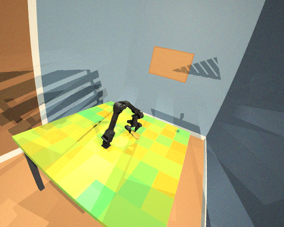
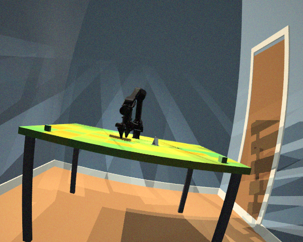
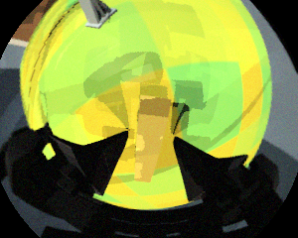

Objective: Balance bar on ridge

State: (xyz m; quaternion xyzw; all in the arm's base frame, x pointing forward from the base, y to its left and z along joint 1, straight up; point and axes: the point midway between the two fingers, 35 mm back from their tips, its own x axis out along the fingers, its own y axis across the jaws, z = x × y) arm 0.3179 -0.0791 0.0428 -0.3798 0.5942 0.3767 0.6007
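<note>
Now: gripper tip 10 mm past the bar and 30 mm to the left of it.
</note>
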